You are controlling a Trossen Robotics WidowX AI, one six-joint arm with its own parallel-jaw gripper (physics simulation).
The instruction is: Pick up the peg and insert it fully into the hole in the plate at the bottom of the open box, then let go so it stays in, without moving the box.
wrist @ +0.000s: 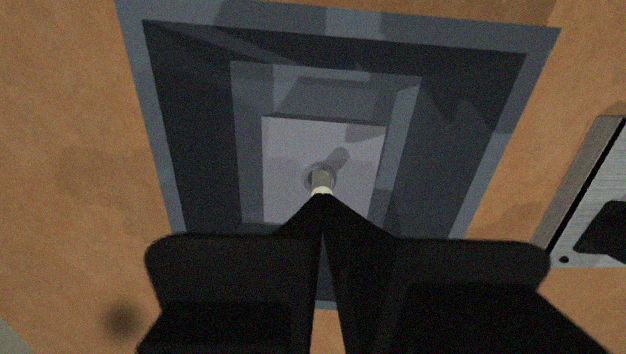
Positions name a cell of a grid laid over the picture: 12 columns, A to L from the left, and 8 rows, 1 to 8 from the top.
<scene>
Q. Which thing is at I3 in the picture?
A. A blue-grey box.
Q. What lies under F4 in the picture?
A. A light grey plate.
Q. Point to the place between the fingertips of the gripper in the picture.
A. G5
</scene>
